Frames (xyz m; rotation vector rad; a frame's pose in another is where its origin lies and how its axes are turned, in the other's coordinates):
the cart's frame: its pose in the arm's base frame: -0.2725 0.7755 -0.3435 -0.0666 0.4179 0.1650
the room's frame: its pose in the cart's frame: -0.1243 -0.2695 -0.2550 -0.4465 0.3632 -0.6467
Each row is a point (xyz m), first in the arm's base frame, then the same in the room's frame.
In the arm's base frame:
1: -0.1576 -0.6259 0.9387
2: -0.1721 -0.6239 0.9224
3: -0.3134 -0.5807 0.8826
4: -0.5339 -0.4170 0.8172
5: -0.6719 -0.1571 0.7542
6: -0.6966 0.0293 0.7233
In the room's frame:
1: 0.1375 -1.7472 0.5670
2: 0.1335 -1.7364 0.5484
3: 0.0281 -1.6951 0.4454
4: -0.1874 -1.5590 0.3240
5: -0.3981 -1.3452 0.3025
6: -0.5032 -1.1927 0.3472

